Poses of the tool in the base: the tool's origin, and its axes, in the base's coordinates. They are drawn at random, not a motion.
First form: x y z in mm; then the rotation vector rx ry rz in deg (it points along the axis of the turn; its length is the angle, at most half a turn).
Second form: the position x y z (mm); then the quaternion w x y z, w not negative. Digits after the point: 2 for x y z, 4 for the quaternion.
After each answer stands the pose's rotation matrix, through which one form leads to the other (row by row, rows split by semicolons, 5 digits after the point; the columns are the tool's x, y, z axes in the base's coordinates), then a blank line. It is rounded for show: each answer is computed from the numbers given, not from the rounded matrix.
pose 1, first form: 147.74 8.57 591.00 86.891 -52.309 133.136
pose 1, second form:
147.74 8.57 591.00 0.1100 0.5160 -0.3106 0.7906
-0.44325 -0.49458 0.74761; -0.14661 -0.78279 -0.60477; 0.88433 -0.37767 0.27446

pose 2, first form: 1.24 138.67 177.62 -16.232 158.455 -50.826
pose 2, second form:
1.24 138.67 177.62 0.1115 -0.0965 0.9418 -0.3021
-0.95652 -0.11436 0.26831; -0.24909 0.79886 -0.54751; -0.15173 -0.59054 -0.79262

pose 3, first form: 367.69 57.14 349.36 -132.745 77.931 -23.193
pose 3, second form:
367.69 57.14 349.36 0.2107 -0.8336 0.4894 -0.1456
0.47859 -0.75450 0.44909; -0.87728 -0.43218 0.20881; 0.03654 -0.49391 -0.86875

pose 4, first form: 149.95 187.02 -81.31 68.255 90.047 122.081
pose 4, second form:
149.95 187.02 -81.31 0.1189 0.4074 0.5375 0.7287
-0.63977 0.26471 0.72154; 0.61120 -0.39396 0.68647; 0.46597 0.88018 0.09025

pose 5, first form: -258.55 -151.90 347.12 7.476 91.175 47.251
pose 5, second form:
-258.55 -151.90 347.12 0.6228 0.0568 0.6928 0.3591
-0.21787 -0.36850 0.90374; 0.52593 0.73570 0.42677; -0.82215 0.56829 0.03352

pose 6, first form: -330.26 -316.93 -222.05 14.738 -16.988 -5.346
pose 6, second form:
-330.26 -316.93 -222.05 0.9797 0.1277 -0.1472 -0.0463
0.95234 0.05318 -0.30036; -0.12841 0.96307 -0.23666; 0.27668 0.26395 0.92400

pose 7, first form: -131.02 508.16 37.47 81.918 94.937 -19.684
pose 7, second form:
-131.02 508.16 37.47 0.4467 0.5774 0.6692 -0.1387
0.06595 0.89671 0.43768; 0.64878 0.29473 -0.70159; -0.75811 0.33022 -0.56233

